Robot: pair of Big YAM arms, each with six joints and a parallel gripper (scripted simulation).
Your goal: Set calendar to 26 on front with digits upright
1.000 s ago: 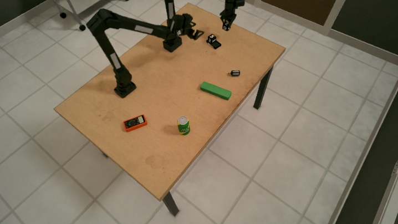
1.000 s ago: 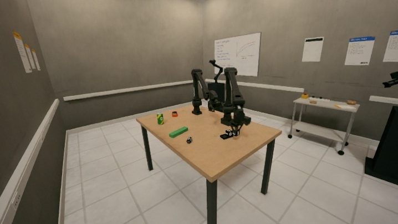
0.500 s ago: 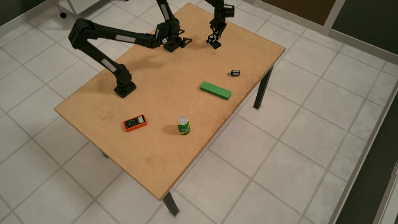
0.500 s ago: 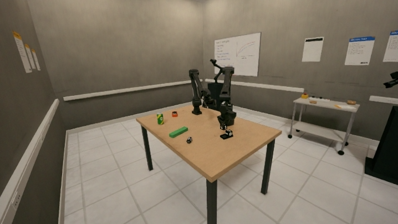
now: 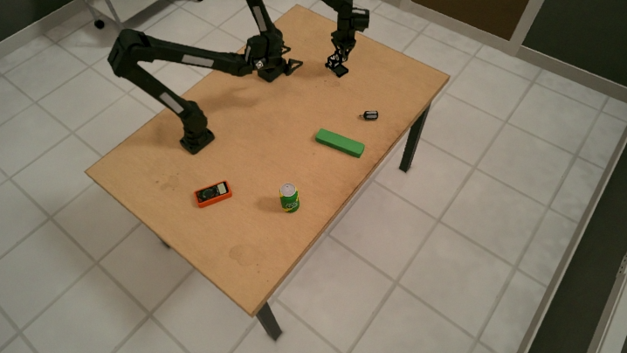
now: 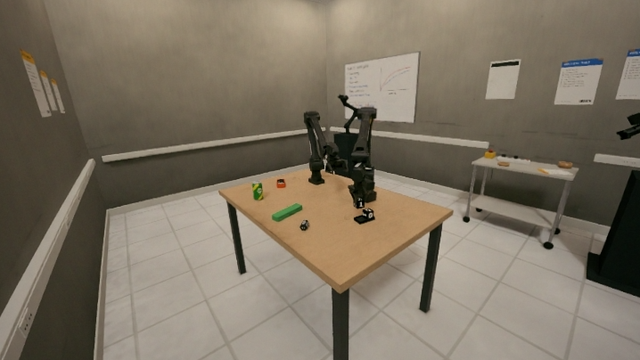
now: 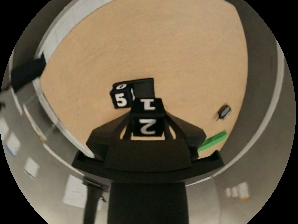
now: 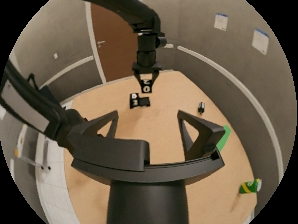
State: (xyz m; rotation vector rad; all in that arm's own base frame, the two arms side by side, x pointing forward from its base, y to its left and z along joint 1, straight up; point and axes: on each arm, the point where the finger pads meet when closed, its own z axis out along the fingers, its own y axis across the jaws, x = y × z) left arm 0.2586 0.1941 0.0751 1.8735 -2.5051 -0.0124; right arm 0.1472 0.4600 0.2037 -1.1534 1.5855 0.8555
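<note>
The black calendar cube lies 5 cm behind my left hand, 2 cm to the left of it and 8 cm below it.
</note>
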